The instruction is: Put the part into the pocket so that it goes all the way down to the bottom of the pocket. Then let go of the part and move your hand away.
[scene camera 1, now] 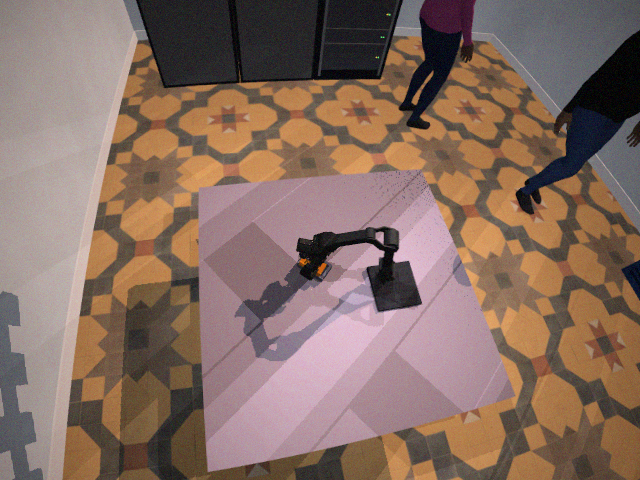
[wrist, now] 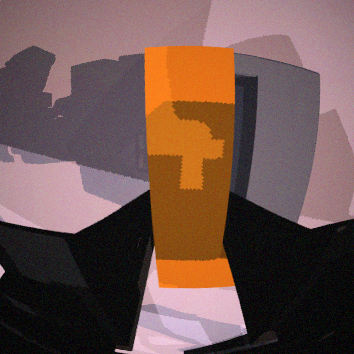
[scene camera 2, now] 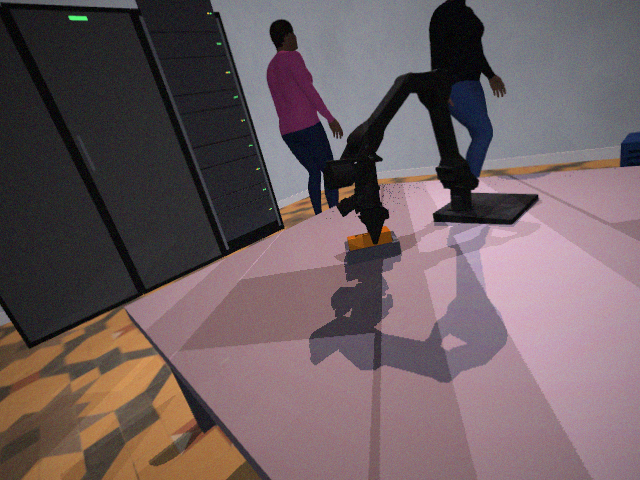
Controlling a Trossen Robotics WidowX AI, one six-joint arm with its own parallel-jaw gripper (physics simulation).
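Where they show: gripper, between the fingertips: [scene camera 1: 312, 269] [wrist: 186, 195] [scene camera 2: 374, 242]; arm's base, origin of its link: [scene camera 1: 384, 275] [scene camera 2: 461, 207].
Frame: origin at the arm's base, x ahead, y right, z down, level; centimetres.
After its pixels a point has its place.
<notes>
My gripper [scene camera 1: 313, 269] {x 31.3, y 13.4, z -1.7 cm} [scene camera 2: 375, 239] {x 31.3, y 13.4, z -1.7 cm} [wrist: 186, 195] {x 31.3, y 13.4, z -1.7 cm} is shut on the orange part [scene camera 1: 303, 263] {x 34.8, y 16.4, z -4.5 cm} [scene camera 2: 358, 241] {x 34.8, y 15.8, z -3.6 cm} [wrist: 190, 145] {x 33.0, y 16.0, z -4.5 cm}, a long rectangular block. The grey pocket block [scene camera 1: 326, 272] {x 25.6, y 10.2, z -1.1 cm} [scene camera 2: 373, 253] {x 32.9, y 13.4, z 0.6 cm} [wrist: 285, 135] {x 29.1, y 19.4, z -1.2 cm} lies on the table under the part. In scene camera 2 the part stands up above the block's near wall, and its lower edge is hidden behind that wall. In the wrist view a dark strip of the pocket opening shows along the part's right side, and the part covers the rest. How deep the part sits cannot be told.
The block rests on the pinkish table [scene camera 1: 268, 413] {x 68.5, y -36.6, z 2.3 cm} [scene camera 2: 289, 403] {x 77.9, y 3.9, z 2.4 cm}. The arm's black base plate [scene camera 1: 403, 299] {x -3.8, y -13.7, z 0.9 cm} [scene camera 2: 496, 206] {x -0.5, y -9.4, z 0.6 cm} stands to the right of the block. The arm's shadow falls across the table. Two people and dark cabinets [scene camera 1: 196, 41] [scene camera 2: 93, 129] stand beyond the table.
</notes>
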